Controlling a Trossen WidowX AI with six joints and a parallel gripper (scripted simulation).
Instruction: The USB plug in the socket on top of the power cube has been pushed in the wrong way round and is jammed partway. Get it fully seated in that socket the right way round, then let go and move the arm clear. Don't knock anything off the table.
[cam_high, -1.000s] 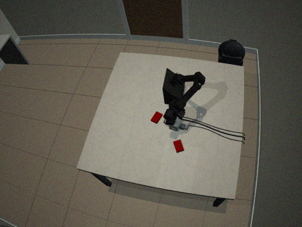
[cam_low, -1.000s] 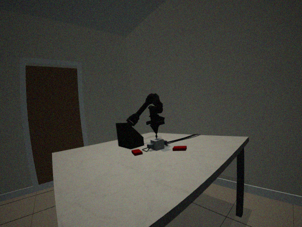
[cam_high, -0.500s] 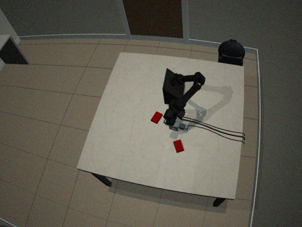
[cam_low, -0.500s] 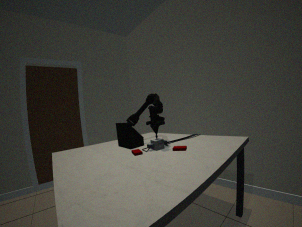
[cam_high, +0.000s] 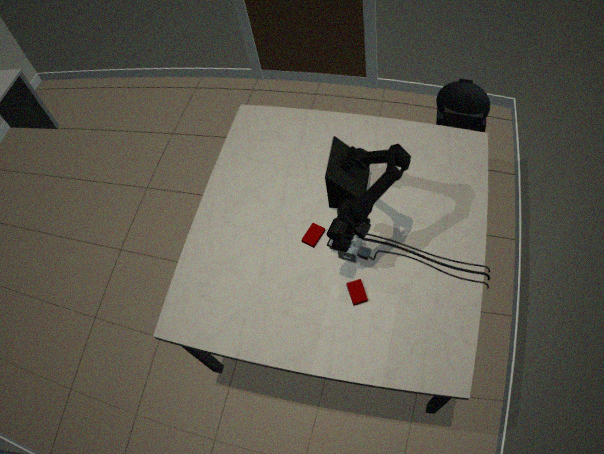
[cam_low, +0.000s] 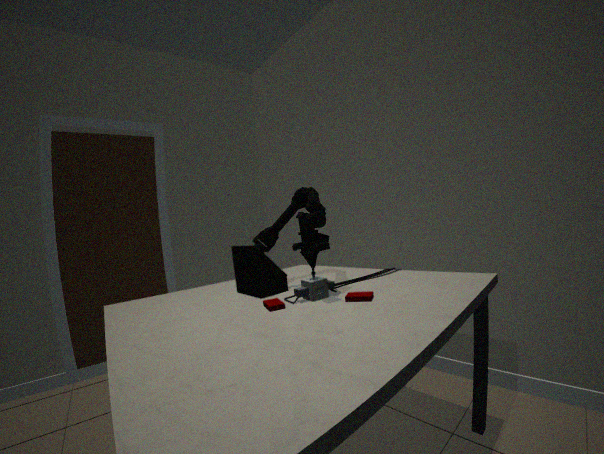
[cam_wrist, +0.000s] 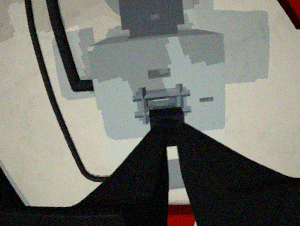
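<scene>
The dark USB plug is 2 cm below my gripper tip. The rest, counted from my gripper tip: USB socket: 5 cm below.
</scene>
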